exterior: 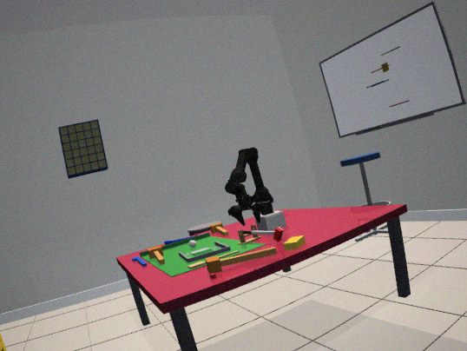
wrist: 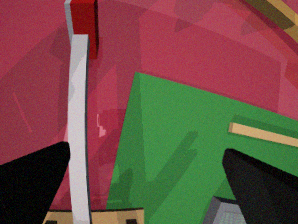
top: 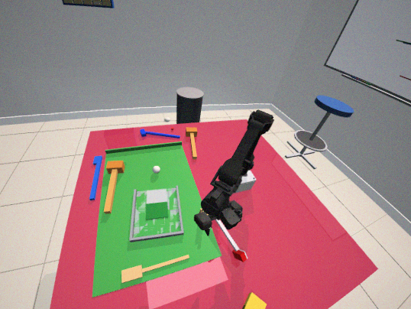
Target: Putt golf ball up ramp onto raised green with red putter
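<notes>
Now: the red putter 50 mm behind my gripper tip, 20 mm to the right of it and 60 mm below it. Also, from my gripper tip: white golf ball (270 mm ahead, 390 mm to the right, 80 mm below); yellow block (90 mm behind, 260 mm to the left, 90 mm below).
</notes>
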